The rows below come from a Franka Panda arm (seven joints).
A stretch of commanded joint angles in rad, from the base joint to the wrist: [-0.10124 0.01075 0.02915 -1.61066 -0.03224 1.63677 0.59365]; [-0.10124 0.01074 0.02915 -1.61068 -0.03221 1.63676 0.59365]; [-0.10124 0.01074 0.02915 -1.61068 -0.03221 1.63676 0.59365]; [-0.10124 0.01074 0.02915 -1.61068 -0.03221 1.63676 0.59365]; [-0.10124 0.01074 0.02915 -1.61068 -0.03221 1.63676 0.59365]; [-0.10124 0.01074 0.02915 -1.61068 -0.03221 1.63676 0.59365]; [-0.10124 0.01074 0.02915 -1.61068 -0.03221 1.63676 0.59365]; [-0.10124 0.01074 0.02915 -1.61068 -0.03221 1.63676 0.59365]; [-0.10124 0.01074 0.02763 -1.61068 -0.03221 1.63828 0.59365]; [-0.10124 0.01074 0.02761 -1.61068 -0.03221 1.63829 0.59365]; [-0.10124 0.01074 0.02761 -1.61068 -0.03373 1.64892 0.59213]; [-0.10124 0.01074 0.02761 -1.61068 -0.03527 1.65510 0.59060]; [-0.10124 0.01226 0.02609 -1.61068 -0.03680 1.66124 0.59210]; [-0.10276 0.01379 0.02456 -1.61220 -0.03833 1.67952 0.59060]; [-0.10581 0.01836 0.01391 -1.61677 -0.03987 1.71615 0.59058]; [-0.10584 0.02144 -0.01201 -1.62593 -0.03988 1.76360 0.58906]
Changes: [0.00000 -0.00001 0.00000 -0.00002 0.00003 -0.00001 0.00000]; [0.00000 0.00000 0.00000 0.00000 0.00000 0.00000 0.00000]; [0.00000 0.00000 0.00000 0.00000 0.00000 0.00000 0.00000]; [0.00000 0.00000 0.00000 0.00000 0.00000 0.00000 0.00000]; [0.00000 0.00000 0.00000 0.00000 0.00000 0.00000 0.00000]; [0.00000 0.00000 0.00000 0.00000 0.00000 0.00000 0.00000]; [0.00000 0.00000 0.00000 0.00000 0.00000 0.00000 0.00000]; [0.00000 0.00000 -0.00152 0.00000 0.00000 0.00152 0.00000]; [0.00000 0.00000 -0.00002 0.00000 0.00000 0.00001 0.00000]; [0.00000 0.00000 0.00000 0.00000 -0.00152 0.01063 -0.00152]; [0.00000 0.00000 0.00000 0.00000 -0.00154 0.00618 -0.00153]; [0.00000 0.00152 -0.00152 0.00000 -0.00153 0.00614 0.00150]; [-0.00152 0.00153 -0.00153 -0.00152 -0.00153 0.01828 -0.00150]; [-0.00305 0.00457 -0.01065 -0.00457 -0.00154 0.03663 -0.00002]; [-0.00003 0.00308 -0.02592 -0.00916 -0.00001 0.04745 -0.00152]
